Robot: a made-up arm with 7 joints. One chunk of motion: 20 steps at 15 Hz.
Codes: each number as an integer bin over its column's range. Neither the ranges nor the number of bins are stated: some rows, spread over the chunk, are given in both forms.
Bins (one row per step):
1: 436 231 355 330 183 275 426
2: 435 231 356 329 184 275 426
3: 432 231 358 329 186 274 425
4: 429 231 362 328 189 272 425
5: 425 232 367 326 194 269 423
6: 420 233 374 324 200 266 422
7: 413 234 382 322 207 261 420
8: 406 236 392 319 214 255 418
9: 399 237 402 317 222 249 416
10: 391 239 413 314 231 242 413
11: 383 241 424 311 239 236 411
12: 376 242 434 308 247 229 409
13: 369 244 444 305 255 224 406
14: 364 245 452 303 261 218 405
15: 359 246 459 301 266 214 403
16: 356 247 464 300 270 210 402
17: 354 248 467 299 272 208 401
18: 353 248 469 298 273 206 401
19: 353 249 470 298 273 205 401
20: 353 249 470 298 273 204 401
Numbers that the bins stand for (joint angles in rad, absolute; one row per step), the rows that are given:
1: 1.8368 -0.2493 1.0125 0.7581 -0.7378 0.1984 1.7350
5: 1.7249 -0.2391 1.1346 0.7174 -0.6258 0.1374 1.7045
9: 1.4603 -0.1883 1.4908 0.6258 -0.3409 -0.0661 1.6333
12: 1.2262 -0.1374 1.8164 0.5342 -0.0865 -0.2697 1.5620
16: 1.0227 -0.0865 2.1217 0.4528 0.1476 -0.4630 1.4908
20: 0.9922 -0.0661 2.1828 0.4325 0.1781 -0.5241 1.4806
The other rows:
2: 1.8266 -0.2493 1.0227 0.7479 -0.7276 0.1984 1.7350
3: 1.7961 -0.2493 1.0431 0.7479 -0.7072 0.1883 1.7249
4: 1.7656 -0.2493 1.0838 0.7378 -0.6767 0.1679 1.7249
6: 1.6740 -0.2290 1.2059 0.6971 -0.5648 0.1068 1.6943
7: 1.6027 -0.2188 1.2873 0.6767 -0.4935 0.0560 1.6740
8: 1.5315 -0.1984 1.3890 0.6462 -0.4223 -0.0051 1.6536
10: 1.3789 -0.1679 1.6027 0.5953 -0.2493 -0.1374 1.6027
11: 1.2975 -0.1476 1.7147 0.5648 -0.1679 -0.1984 1.5824
13: 1.1550 -0.1170 1.9182 0.5037 -0.0051 -0.3205 1.5315
14: 1.1041 -0.1068 1.9996 0.4834 0.0560 -0.3816 1.5213
15: 1.0532 -0.0967 2.0708 0.4630 0.1068 -0.4223 1.5010
17: 1.0023 -0.0763 2.1523 0.4427 0.1679 -0.4834 1.4806
18: 0.9922 -0.0763 2.1726 0.4325 0.1781 -0.5037 1.4806
19: 0.9922 -0.0661 2.1828 0.4325 0.1781 -0.5139 1.4806

